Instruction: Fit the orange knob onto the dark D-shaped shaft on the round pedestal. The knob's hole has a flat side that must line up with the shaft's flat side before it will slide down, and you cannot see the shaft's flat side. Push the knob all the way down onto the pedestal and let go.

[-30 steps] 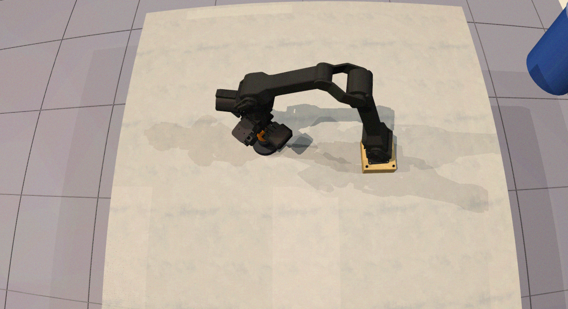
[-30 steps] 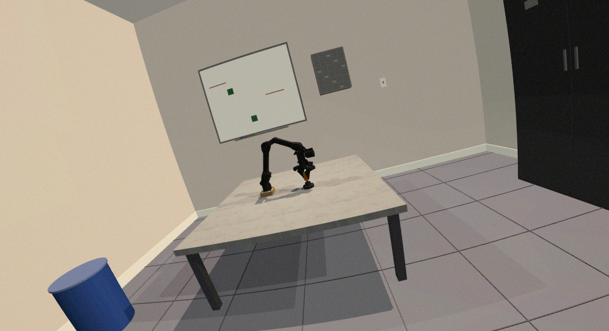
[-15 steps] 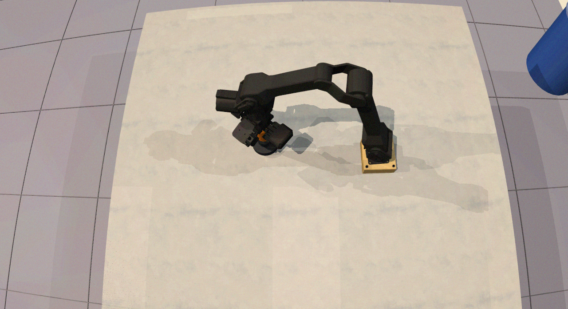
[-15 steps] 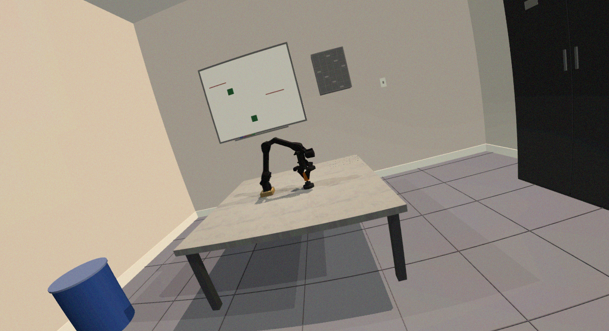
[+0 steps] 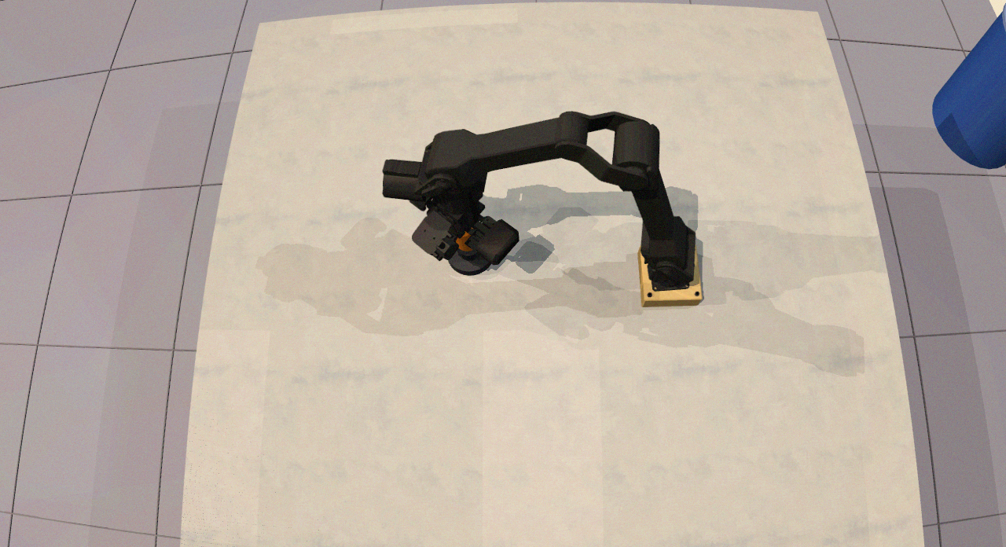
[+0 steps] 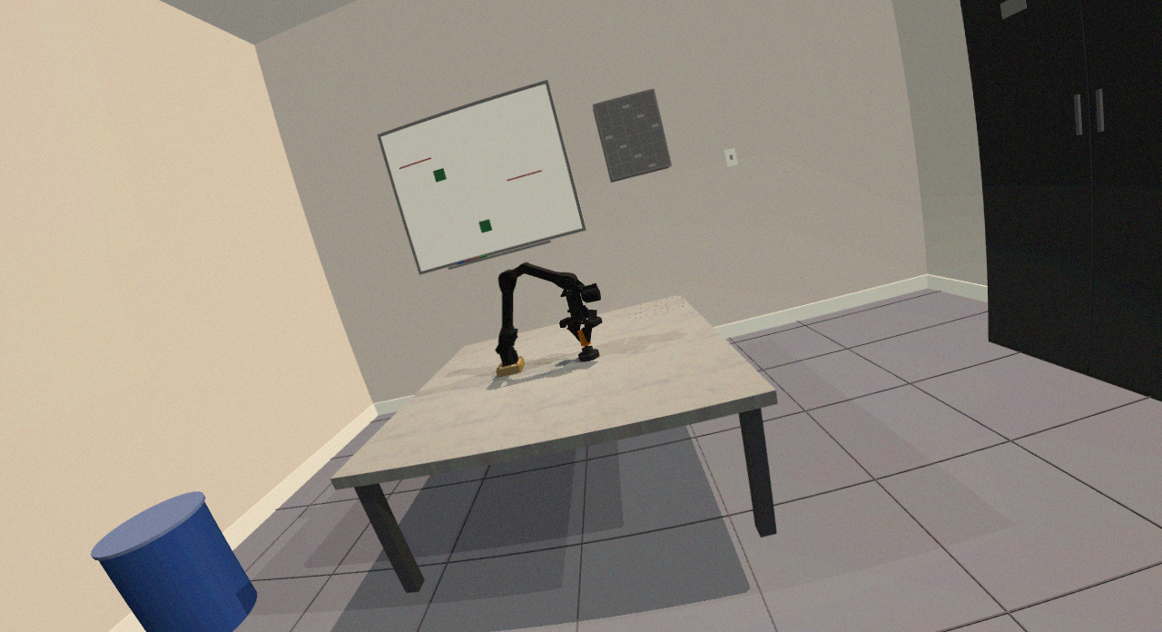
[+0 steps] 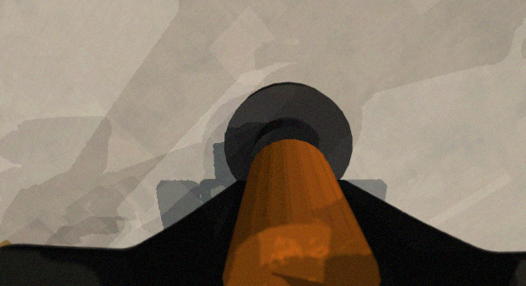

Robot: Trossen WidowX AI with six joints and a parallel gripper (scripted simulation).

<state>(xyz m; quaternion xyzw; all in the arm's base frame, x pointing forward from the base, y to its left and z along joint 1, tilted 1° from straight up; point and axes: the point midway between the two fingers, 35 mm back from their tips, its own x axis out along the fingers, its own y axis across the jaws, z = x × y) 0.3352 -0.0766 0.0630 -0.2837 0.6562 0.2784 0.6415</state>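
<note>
My gripper tip is 4 cm above the dark round pedestal. Round my gripper tip: orange knob: 2 cm above.
</note>
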